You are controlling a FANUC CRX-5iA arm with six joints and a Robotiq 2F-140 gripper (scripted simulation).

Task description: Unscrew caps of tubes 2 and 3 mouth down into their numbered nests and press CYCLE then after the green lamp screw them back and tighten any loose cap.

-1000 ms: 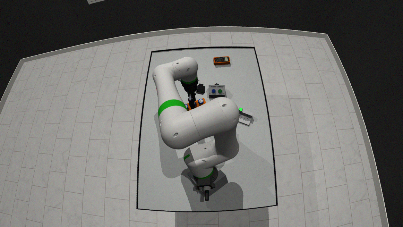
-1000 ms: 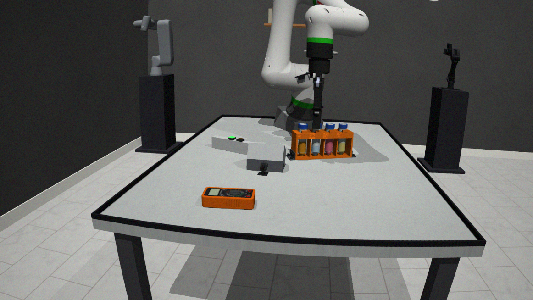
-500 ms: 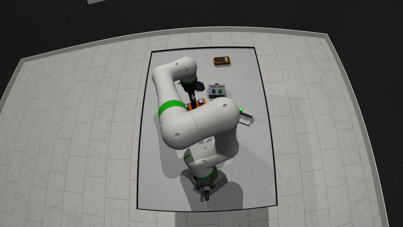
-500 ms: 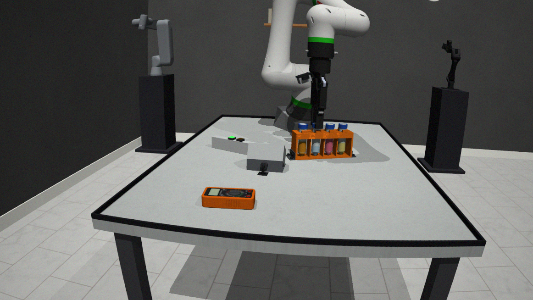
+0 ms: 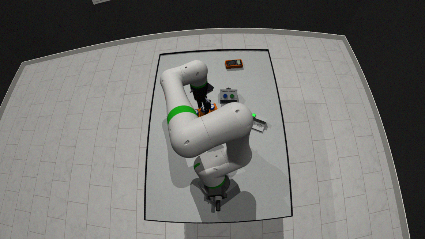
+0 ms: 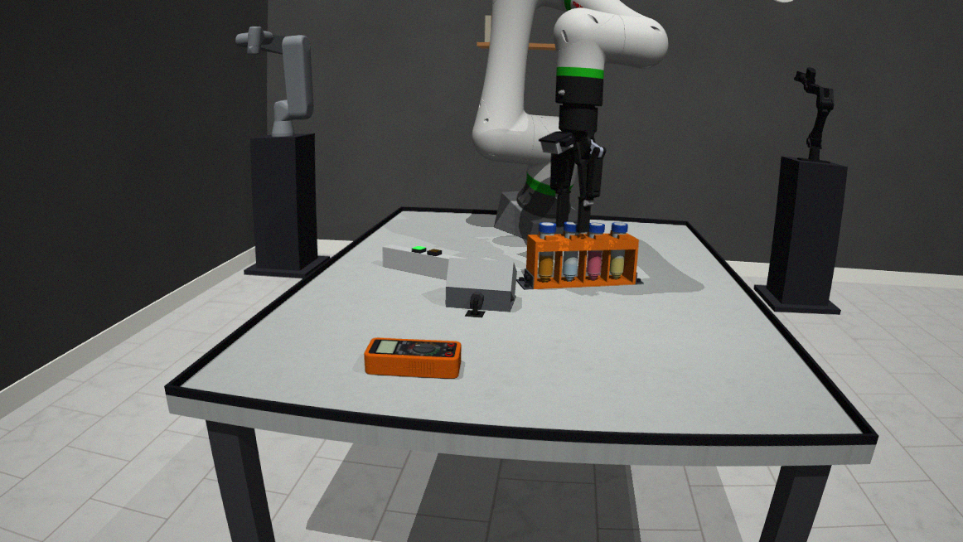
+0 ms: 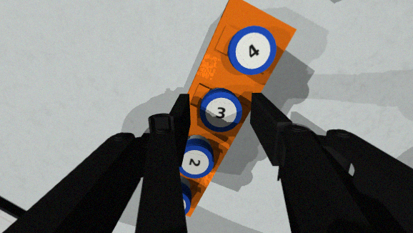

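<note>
My hand is 3 cm above the cap 3. Round my hand: cap 1 (3 cm behind, 10 cm to the left, 3 cm below); then cap 4 (2 cm ahead, 5 cm to the right, 3 cm below); then cap 2 (2 cm behind, 5 cm to the left, 3 cm below).
</note>
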